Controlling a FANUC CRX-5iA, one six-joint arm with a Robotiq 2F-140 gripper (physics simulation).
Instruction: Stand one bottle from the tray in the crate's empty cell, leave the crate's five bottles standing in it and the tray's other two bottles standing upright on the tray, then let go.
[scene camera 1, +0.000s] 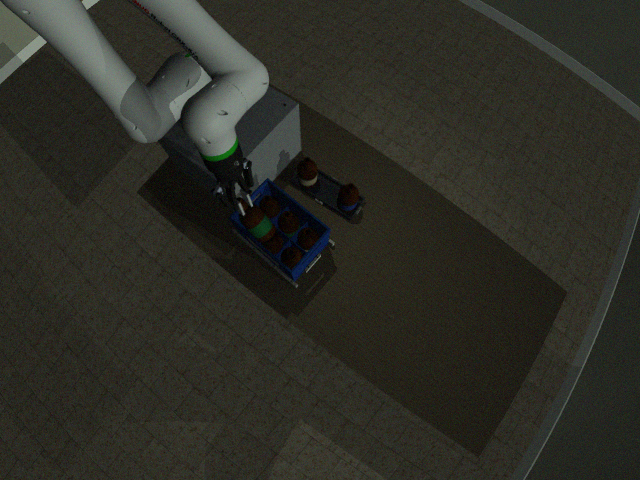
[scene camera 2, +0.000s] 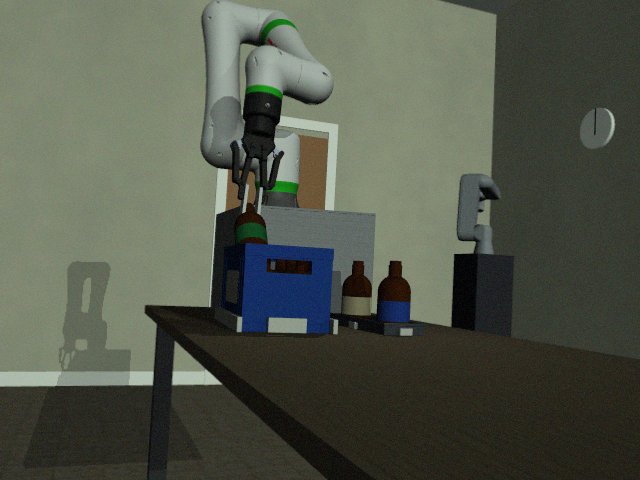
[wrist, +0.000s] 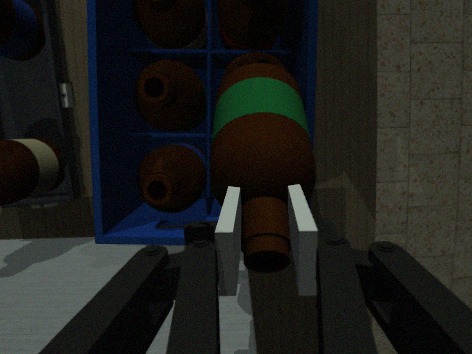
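My gripper is shut on the neck of the green-labelled brown bottle. The bottle leans, its base swung away from the grey block, toward the middle cell of its row. Its label is above the rim of the blue crate; its base is hidden in the scene views. Brown bottles stand in the other cells; the held bottle hides the middle one beneath it in the wrist view. A cream-labelled bottle and a blue-labelled bottle stand upright on the tray.
The grey block under the arm stands close behind the crate. The tray lies beside the crate's long side. The table edge runs near the crate's other long side.
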